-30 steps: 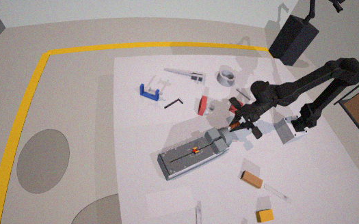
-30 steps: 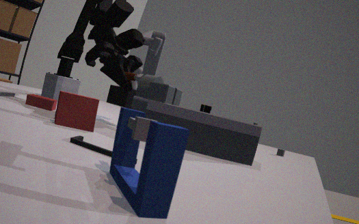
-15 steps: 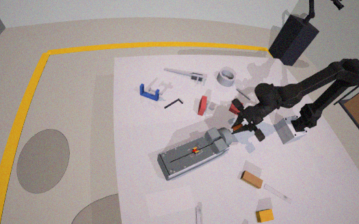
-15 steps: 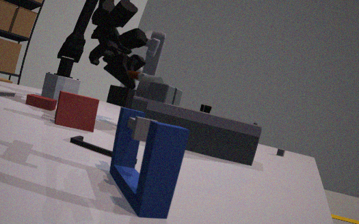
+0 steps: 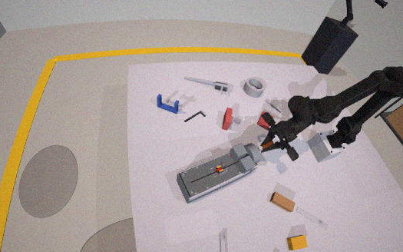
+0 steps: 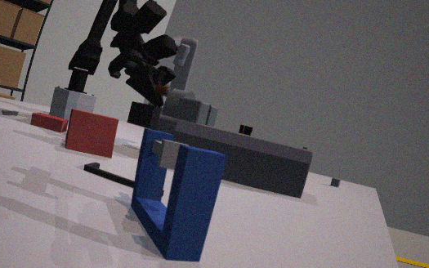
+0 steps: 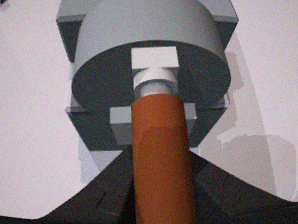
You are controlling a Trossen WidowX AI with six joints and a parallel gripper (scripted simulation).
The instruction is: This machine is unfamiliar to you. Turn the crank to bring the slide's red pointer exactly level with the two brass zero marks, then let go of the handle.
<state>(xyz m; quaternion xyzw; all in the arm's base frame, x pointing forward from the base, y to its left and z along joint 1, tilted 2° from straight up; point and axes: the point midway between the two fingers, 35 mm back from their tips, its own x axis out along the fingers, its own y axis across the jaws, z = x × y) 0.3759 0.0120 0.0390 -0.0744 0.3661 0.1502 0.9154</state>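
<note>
Now: the crank handle 30 mm above my gripper tip, 20 mm behind it and 10 mm to the right of it. Round my gripper tip: tan block: 180 mm to the left, 80 mm below, 80 mm behind; red pointer: 160 mm ahead, 60 mm to the left, 10 mm below; black hex key: 220 mm to the right, 180 mm ahead, 90 mm below.
</note>
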